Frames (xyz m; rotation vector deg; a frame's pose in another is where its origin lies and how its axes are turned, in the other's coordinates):
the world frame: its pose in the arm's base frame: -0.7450 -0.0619 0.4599 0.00 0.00 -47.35
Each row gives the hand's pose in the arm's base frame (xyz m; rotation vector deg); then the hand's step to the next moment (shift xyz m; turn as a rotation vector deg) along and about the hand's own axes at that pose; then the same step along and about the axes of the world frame.
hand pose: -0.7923 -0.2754 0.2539 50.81 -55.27 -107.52
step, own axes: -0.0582 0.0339 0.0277 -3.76 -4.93 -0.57
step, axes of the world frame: -0.0264 0.0409 0.0541 -3.45 3.60 -3.74
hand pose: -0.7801 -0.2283 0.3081 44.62 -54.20 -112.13
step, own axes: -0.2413 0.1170 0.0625 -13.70 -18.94 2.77
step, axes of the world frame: -0.0566 0.2070 0.1725 -16.85 11.38 -11.86
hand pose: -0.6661 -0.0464 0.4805 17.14 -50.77 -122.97
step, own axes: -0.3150 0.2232 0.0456 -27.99 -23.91 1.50
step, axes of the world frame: 0.1016 0.3384 0.1621 -20.88 25.00 -17.21
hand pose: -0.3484 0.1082 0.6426 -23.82 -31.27 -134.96
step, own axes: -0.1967 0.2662 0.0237 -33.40 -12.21 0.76
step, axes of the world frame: 0.2676 0.1961 0.0080 -8.96 29.93 -17.00
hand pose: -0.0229 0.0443 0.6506 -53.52 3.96 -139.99
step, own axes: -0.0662 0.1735 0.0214 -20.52 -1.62 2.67
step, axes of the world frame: 0.1748 0.0202 -0.0630 0.76 18.12 -10.09
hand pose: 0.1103 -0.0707 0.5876 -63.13 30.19 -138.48
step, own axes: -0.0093 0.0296 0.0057 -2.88 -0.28 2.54
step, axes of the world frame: 0.0265 -0.0019 -0.0171 1.46 3.56 -0.06
